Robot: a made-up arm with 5 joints.
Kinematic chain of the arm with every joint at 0, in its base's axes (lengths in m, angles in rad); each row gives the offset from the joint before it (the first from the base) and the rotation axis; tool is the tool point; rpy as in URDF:
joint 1: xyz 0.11 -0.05 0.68 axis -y
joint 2: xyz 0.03 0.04 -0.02 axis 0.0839 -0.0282 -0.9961
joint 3: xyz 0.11 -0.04 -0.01 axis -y
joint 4: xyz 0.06 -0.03 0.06 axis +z
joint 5: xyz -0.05 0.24 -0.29 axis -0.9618 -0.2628 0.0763
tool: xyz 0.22 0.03 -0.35 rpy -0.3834 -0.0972 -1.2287
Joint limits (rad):
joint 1: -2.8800..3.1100
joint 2: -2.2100..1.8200
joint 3: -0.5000..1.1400
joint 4: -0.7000..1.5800
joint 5: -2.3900..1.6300
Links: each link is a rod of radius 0.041 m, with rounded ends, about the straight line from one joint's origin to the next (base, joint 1, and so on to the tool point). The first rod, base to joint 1, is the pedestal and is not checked.
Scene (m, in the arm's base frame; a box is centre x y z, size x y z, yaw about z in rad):
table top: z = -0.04
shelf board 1: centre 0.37 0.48 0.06 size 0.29 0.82 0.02 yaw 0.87
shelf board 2: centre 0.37 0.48 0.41 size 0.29 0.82 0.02 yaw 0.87
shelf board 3: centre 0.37 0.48 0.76 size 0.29 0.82 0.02 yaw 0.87
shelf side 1: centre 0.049 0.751 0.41 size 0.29 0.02 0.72 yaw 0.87
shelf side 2: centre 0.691 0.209 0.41 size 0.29 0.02 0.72 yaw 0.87
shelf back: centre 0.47 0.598 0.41 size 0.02 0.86 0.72 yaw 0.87
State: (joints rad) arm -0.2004 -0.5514 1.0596 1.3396 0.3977
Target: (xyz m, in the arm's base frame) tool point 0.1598 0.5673 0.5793
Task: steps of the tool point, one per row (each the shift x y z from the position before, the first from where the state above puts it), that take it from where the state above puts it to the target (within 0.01 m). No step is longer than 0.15 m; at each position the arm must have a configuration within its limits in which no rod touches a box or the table.
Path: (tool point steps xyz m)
1: -0.0764 -0.0015 -0.0059
2: -0.0661 -0.0238 -0.0064
3: -0.0522 -0.0416 -0.0048
4: -0.0367 -0.0544 -0.0009
5: -0.0218 -0.0617 0.0055
6: -0.0632 0.0836 0.0435
7: -0.0696 0.0648 0.0715
8: -0.0626 0.0391 0.0959
9: -0.0437 0.0101 0.1111
10: -0.0179 -0.0180 0.1135
11: 0.0934 0.0967 -0.0561
12: 0.1196 0.0639 -0.0400

